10 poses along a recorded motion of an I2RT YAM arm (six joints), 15 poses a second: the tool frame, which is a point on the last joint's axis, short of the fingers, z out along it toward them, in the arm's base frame.
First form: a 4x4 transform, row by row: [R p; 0 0 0 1], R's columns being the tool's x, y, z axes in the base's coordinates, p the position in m. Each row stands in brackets.
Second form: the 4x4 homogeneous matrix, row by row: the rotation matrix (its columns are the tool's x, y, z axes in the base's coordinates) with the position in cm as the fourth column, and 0 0 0 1 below. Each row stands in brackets. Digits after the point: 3 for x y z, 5 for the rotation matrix.
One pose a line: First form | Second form
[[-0.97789 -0.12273 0.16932 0.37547], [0.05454 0.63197 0.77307 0.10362], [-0.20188 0.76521 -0.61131 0.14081], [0 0 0 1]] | [[-0.97789 -0.12273 0.16932 37.547], [0.05454 0.63197 0.77307 10.362], [-0.20188 0.76521 -0.61131 14.081], [0 0 0 1]]
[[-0.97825 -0.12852 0.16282 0.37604], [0.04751 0.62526 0.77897 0.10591], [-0.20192 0.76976 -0.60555 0.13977], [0 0 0 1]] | [[-0.97825 -0.12852 0.16282 37.604], [0.04751 0.62526 0.77897 10.591], [-0.20192 0.76976 -0.60555 13.977], [0 0 0 1]]
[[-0.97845 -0.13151 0.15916 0.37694], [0.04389 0.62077 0.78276 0.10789], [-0.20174 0.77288 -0.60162 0.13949], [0 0 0 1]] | [[-0.97845 -0.13151 0.15916 37.694], [0.04389 0.62077 0.78276 10.789], [-0.20174 0.77288 -0.60162 13.949], [0 0 0 1]]
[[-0.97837 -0.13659 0.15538 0.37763], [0.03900 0.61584 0.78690 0.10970], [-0.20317 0.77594 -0.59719 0.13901], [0 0 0 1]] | [[-0.97837 -0.13659 0.15538 37.763], [0.03900 0.61584 0.78690 10.970], [-0.20317 0.77594 -0.59719 13.901], [0 0 0 1]]
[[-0.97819 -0.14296 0.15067 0.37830], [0.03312 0.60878 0.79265 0.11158], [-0.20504 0.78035 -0.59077 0.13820], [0 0 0 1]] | [[-0.97819 -0.14296 0.15067 37.830], [0.03312 0.60878 0.79265 11.158], [-0.20504 0.78035 -0.59077 13.820], [0 0 0 1]]
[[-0.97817 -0.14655 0.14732 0.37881], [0.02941 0.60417 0.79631 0.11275], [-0.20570 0.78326 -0.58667 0.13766], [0 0 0 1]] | [[-0.97817 -0.14655 0.14732 37.881], [0.02941 0.60417 0.79631 11.275], [-0.20570 0.78326 -0.58667 13.766], [0 0 0 1]]
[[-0.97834 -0.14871 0.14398 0.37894], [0.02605 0.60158 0.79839 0.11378], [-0.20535 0.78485 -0.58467 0.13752], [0 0 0 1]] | [[-0.97834 -0.14871 0.14398 37.894], [0.02605 0.60158 0.79839 11.378], [-0.20535 0.78485 -0.58467 13.752], [0 0 0 1]]
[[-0.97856 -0.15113 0.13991 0.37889], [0.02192 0.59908 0.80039 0.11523], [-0.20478 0.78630 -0.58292 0.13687], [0 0 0 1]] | [[-0.97856 -0.15113 0.13991 37.889], [0.02192 0.59908 0.80039 11.523], [-0.20478 0.78630 -0.58292 13.687], [0 0 0 1]]
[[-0.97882 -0.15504 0.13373 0.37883], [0.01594 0.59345 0.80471 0.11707], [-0.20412 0.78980 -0.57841 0.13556], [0 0 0 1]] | [[-0.97882 -0.15504 0.13373 37.883], [0.01594 0.59345 0.80471 11.707], [-0.20412 0.78980 -0.57841 13.556], [0 0 0 1]]
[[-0.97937 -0.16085 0.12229 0.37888], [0.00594 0.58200 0.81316 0.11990], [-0.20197 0.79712 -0.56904 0.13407], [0 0 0 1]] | [[-0.97937 -0.16085 0.12229 37.888], [0.00594 0.58200 0.81316 11.990], [-0.20197 0.79712 -0.56904 13.407], [0 0 0 1]]
